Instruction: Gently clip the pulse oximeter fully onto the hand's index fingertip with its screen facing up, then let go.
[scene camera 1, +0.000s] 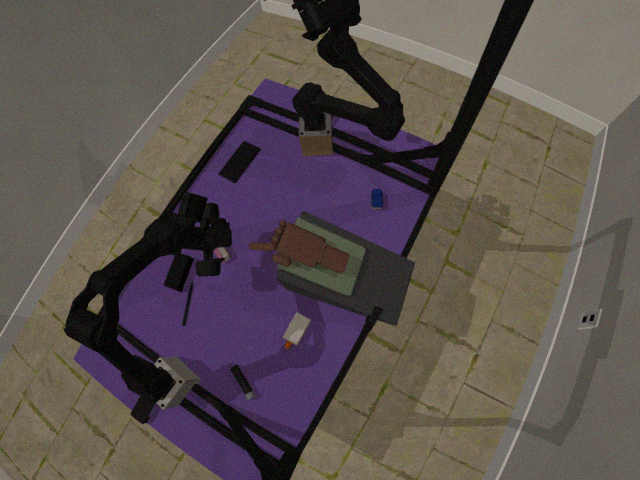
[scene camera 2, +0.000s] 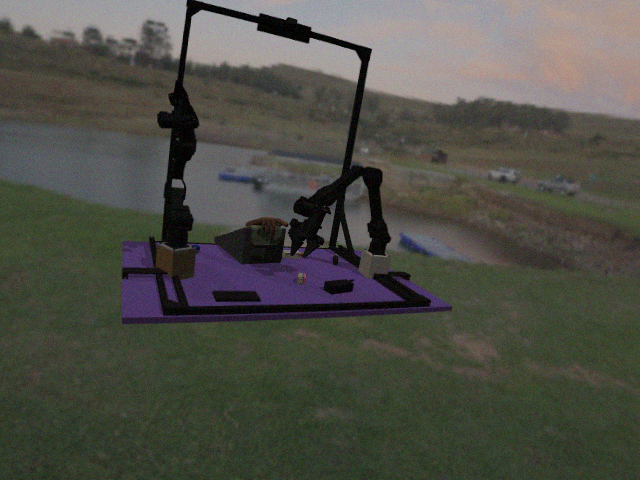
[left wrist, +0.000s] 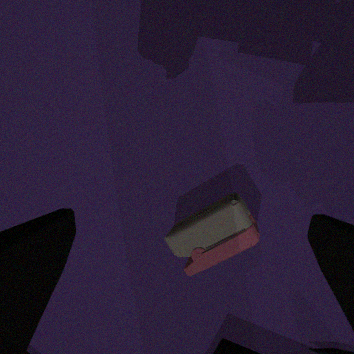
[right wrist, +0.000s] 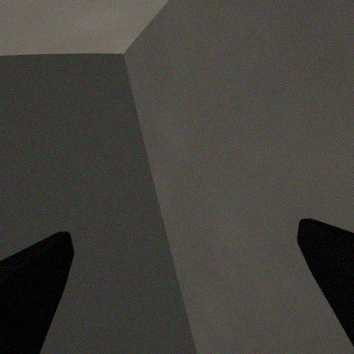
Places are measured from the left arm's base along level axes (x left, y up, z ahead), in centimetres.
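Pixels of known places: left gripper, fingertip midpoint: (scene camera 2: 297, 256) (left wrist: 194, 223); right gripper, fingertip midpoint: (scene camera 2: 180, 87) (right wrist: 186, 236); left arm's base at its link origin: (scene camera 1: 161, 383) (scene camera 2: 376, 253); right arm's base at its link origin: (scene camera 1: 314, 122) (scene camera 2: 176, 245).
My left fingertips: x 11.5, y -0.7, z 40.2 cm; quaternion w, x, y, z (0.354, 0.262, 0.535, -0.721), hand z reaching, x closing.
For each thing: its top centre in the pictures, then the offset to it from my left fingertips. "spot": a spot on its surface instead.
- pulse oximeter at its top centre: (left wrist: 210, 241) (scene camera 1: 219, 250) (scene camera 2: 302, 274) dx +2.5, dy -6.7, dz -2.3 cm
- brown hand at a spot on its surface: (scene camera 1: 299, 245) spot: dx -21.1, dy +9.3, dz +10.2 cm
- pad at a spot on its surface: (scene camera 1: 356, 268) spot: dx -34.4, dy +0.2, dz +15.4 cm
- black box at its top centre: (scene camera 1: 176, 270) (scene camera 2: 339, 282) dx +9.7, dy -6.3, dz -15.3 cm
- thin black stick at its top centre: (scene camera 1: 187, 302) dx +1.3, dy -8.9, dz -20.7 cm
- flat black slab at its top centre: (scene camera 2: 236, 295) (scene camera 1: 239, 160) dx +19.8, dy -9.0, dz +25.4 cm
- white box at its top centre: (scene camera 1: 294, 331) (scene camera 2: 293, 251) dx -30.2, dy -7.0, dz -7.4 cm
- dark cylinder at its top centre: (scene camera 1: 241, 382) dx -26.9, dy -7.1, dz -27.5 cm
- blue object at its top centre: (scene camera 1: 377, 196) dx -26.3, dy -6.6, dz +38.9 cm
The pulse oximeter (scene camera 1: 221, 253) (scene camera 2: 301, 278) (left wrist: 215, 232), with a pale grey shell and a pink shell side by side, lies on its side on the purple mat. My left gripper (scene camera 1: 215, 250) (scene camera 2: 299, 254) (left wrist: 194, 223) is open and empty above it, pointing down; in the left wrist view the oximeter lies between the fingers' lines, a little right of centre. The brown hand (scene camera 1: 299, 245) (scene camera 2: 267, 223) rests palm down on a green pad, its index finger (scene camera 1: 262, 246) bare and sticking out to the left in scene camera 1. My right gripper (right wrist: 186, 236) is open and empty, facing walls.
A dark wedge (scene camera 1: 387, 281) (scene camera 2: 232, 242) carries the pad (scene camera 1: 356, 268). A black box (scene camera 1: 178, 272) (scene camera 2: 338, 286) and a thin black stick (scene camera 1: 188, 304) lie near the oximeter. A flat black slab (scene camera 1: 239, 161) (scene camera 2: 236, 296), white box (scene camera 1: 297, 328), dark cylinder (scene camera 1: 242, 381) and blue object (scene camera 1: 376, 198) lie farther off.
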